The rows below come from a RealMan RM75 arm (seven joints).
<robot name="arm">
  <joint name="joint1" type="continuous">
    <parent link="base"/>
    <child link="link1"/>
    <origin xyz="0 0 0.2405"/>
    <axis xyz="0 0 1"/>
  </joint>
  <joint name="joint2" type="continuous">
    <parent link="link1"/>
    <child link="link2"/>
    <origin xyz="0 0 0" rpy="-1.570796 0 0"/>
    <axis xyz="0 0 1"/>
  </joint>
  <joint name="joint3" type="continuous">
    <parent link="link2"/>
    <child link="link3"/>
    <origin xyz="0 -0.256 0" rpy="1.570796 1.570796 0"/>
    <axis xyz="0 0 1"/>
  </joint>
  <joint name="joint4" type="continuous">
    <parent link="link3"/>
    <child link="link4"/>
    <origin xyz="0 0 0" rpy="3.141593 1.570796 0"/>
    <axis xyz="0 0 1"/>
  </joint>
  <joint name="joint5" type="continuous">
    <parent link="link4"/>
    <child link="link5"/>
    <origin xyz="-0.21 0 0" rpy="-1.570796 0 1.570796"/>
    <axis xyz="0 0 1"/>
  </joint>
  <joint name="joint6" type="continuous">
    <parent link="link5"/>
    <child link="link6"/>
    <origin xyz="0 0 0" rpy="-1.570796 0 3.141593"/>
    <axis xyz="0 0 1"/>
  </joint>
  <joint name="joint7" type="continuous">
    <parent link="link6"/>
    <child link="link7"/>
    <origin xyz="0 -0.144 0" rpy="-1.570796 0 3.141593"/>
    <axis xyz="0 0 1"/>
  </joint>
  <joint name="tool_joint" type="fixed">
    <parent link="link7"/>
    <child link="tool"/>
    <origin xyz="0 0 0" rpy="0 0 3.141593"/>
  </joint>
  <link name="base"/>
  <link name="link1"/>
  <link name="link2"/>
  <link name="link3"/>
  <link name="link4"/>
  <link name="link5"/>
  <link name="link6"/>
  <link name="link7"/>
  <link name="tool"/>
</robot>
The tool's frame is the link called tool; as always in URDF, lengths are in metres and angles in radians. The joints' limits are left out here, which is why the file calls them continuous.
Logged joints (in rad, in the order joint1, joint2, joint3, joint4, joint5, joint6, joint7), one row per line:
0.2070, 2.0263, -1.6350, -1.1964, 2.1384, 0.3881, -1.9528
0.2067, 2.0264, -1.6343, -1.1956, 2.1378, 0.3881, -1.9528
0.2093, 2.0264, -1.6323, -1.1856, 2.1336, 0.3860, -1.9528
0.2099, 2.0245, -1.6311, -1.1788, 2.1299, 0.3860, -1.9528
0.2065, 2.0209, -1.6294, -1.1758, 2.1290, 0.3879, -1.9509
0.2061, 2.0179, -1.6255, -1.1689, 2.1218, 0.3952, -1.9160
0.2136, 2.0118, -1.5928, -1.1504, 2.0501, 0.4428, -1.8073
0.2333, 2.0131, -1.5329, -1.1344, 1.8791, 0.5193, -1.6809
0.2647, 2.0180, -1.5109, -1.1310, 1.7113, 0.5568, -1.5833
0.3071, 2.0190, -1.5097, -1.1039, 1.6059, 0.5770, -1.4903
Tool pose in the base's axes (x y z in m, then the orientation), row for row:
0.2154, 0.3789, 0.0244, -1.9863, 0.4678, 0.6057
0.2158, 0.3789, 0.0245, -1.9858, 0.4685, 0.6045
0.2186, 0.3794, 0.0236, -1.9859, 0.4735, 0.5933
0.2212, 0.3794, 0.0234, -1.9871, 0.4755, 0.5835
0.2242, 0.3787, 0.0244, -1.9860, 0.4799, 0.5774
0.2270, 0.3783, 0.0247, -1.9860, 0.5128, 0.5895
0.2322, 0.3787, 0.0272, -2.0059, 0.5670, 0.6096
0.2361, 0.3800, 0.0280, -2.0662, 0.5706, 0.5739
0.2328, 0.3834, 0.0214, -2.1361, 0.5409, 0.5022
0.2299, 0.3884, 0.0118, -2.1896, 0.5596, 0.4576
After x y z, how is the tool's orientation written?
As a rotation vector, in radians.
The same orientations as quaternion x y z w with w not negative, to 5 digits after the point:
-0.81599, 0.19218, 0.24883, 0.48510
-0.81588, 0.19249, 0.24836, 0.48539
-0.81623, 0.19461, 0.24385, 0.48624
-0.81690, 0.19548, 0.23988, 0.48674
-0.81672, 0.19735, 0.23745, 0.48748
-0.81499, 0.21044, 0.24191, 0.48268
-0.81714, 0.23098, 0.24833, 0.46611
-0.83381, 0.23026, 0.23160, 0.44509
-0.85483, 0.21646, 0.20097, 0.42665
-0.86788, 0.22181, 0.18138, 0.40582

